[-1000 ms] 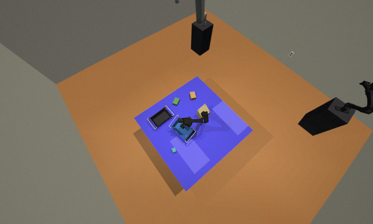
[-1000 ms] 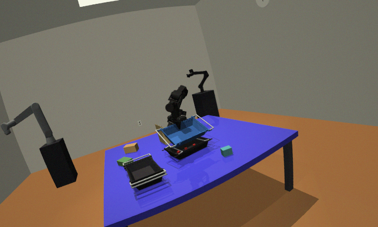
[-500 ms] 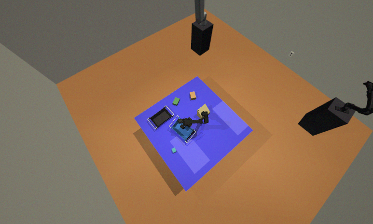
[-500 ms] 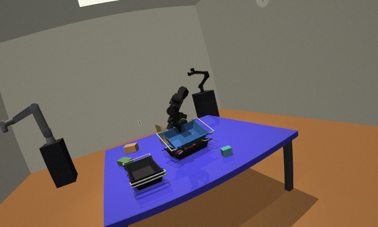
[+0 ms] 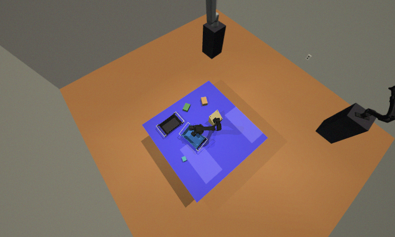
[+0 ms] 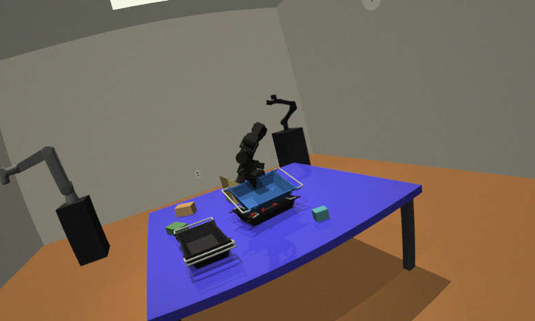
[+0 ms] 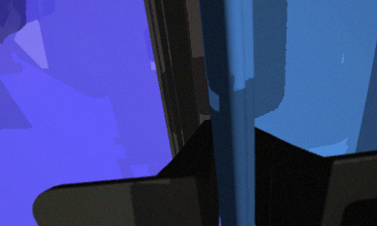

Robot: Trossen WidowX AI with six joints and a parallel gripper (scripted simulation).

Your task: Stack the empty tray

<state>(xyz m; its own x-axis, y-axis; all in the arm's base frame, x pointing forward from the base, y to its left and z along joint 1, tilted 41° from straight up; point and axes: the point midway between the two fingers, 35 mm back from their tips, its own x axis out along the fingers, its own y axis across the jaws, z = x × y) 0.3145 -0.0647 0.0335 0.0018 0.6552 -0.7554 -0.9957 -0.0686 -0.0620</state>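
The blue tray lies 8 cm ahead of my gripper tip and 1 cm to the left of it. From my gripper tip the other things lie so: teal block 35 cm ahead, 13 cm to the left, 11 cm below; then orange block 45 cm behind, 34 cm to the right, 11 cm below; then green block 44 cm to the right, 18 cm behind, 12 cm below.
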